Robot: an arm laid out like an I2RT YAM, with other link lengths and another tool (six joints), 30 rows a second.
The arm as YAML. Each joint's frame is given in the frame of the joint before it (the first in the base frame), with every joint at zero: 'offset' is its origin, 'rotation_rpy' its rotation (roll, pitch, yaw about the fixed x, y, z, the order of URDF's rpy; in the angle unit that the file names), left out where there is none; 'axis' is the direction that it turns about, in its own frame. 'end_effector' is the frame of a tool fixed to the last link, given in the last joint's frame.
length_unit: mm
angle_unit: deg
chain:
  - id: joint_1
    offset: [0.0, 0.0, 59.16]
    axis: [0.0, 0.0, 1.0]
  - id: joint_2
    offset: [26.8, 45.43, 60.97]
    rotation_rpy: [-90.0, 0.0, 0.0]
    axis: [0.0, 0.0, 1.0]
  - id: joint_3
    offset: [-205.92, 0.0, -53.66]
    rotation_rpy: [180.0, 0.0, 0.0]
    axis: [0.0, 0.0, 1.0]
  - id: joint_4
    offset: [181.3, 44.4, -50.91]
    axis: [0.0, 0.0, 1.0]
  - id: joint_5
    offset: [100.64, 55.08, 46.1]
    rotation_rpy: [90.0, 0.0, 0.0]
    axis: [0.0, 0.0, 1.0]
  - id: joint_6
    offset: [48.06, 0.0, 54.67]
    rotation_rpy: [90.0, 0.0, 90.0]
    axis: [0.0, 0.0, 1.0]
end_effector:
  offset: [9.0, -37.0, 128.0]
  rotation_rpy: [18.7, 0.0, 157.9]
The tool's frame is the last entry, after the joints.
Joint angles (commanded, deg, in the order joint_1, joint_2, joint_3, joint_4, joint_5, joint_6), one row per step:
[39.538, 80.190, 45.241, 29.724, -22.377, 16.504]
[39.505, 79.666, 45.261, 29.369, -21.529, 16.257]
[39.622, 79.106, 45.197, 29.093, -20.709, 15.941]
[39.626, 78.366, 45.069, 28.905, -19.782, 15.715]
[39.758, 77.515, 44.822, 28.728, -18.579, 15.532]
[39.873, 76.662, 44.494, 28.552, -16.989, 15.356]
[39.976, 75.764, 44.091, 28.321, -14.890, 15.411]
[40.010, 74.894, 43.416, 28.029, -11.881, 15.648]
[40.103, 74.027, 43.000, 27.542, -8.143, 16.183]
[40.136, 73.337, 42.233, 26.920, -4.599, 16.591]
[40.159, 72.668, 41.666, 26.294, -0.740, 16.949]
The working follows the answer.
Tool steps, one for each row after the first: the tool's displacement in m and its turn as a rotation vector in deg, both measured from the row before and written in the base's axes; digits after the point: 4 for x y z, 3 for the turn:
[0.0012, -0.0024, 0.0022, -0.055, -0.410, -0.857]
[0.0002, -0.0017, 0.0022, -0.068, -0.489, -0.675]
[0.0006, -0.0029, 0.0034, 0.100, -0.569, -0.903]
[0.0003, -0.0030, 0.0033, 0.111, -0.541, -1.055]
[0.0012, -0.0040, 0.0026, 0.049, -0.484, -1.460]
[0.0024, -0.0054, 0.0020, 0.102, -0.239, -1.995]
[0.0046, -0.0080, -0.0008, -0.058, 0.150, -2.983]
[0.0058, -0.0096, 0.0002, 0.147, 0.292, -3.670]
[0.0054, -0.0098, -0.0045, -0.351, 0.677, -3.530]
[0.0055, -0.0110, -0.0030, -0.305, 0.450, -3.852]

Tool pose at each row, in the base's axes (x y z in m, rotation vector in deg; rounded; the steps above come from the unrounded poses):
[0.3089, 0.3145, 0.2641, 30.088, 133.811, 86.194]
[0.3101, 0.3121, 0.2664, 30.649, 133.019, 85.712]
[0.3103, 0.3104, 0.2686, 30.936, 132.284, 85.290]
[0.3109, 0.3075, 0.2720, 31.439, 131.247, 84.964]
[0.3112, 0.3045, 0.2753, 32.125, 130.131, 84.579]
[0.3124, 0.3005, 0.2779, 33.256, 128.850, 83.925]
[0.3148, 0.2951, 0.2798, 35.148, 127.387, 83.075]
[0.3194, 0.2871, 0.2790, 38.288, 125.672, 81.530]
[0.3252, 0.2775, 0.2792, 42.231, 123.451, 79.845]
[0.3306, 0.2677, 0.2747, 46.090, 121.806, 77.570]
[0.3361, 0.2567, 0.2717, 49.991, 119.661, 75.176]

